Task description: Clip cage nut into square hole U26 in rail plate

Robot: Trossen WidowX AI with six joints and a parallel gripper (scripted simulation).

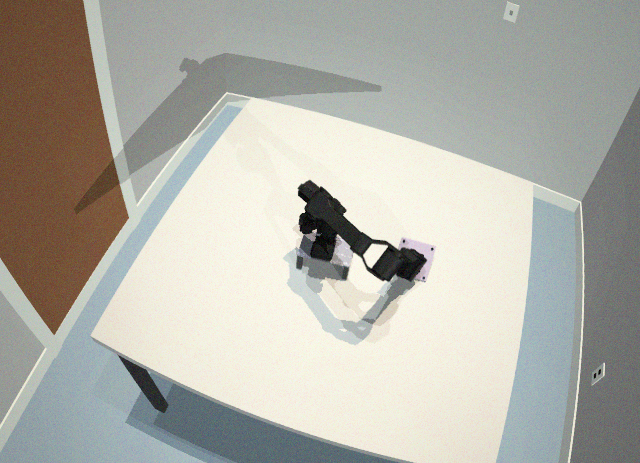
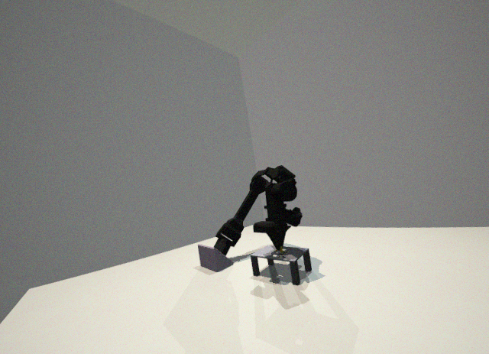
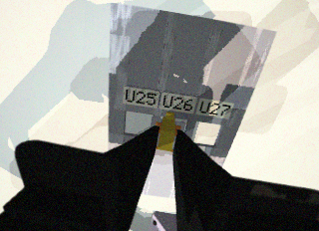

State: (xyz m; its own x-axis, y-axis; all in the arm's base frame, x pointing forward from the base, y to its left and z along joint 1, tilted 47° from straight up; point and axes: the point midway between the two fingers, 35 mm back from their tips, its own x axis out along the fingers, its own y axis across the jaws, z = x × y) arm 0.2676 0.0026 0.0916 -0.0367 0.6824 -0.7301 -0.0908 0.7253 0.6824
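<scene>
Right now my gripper tip is 10 mm above the yellow cage nut.
</scene>
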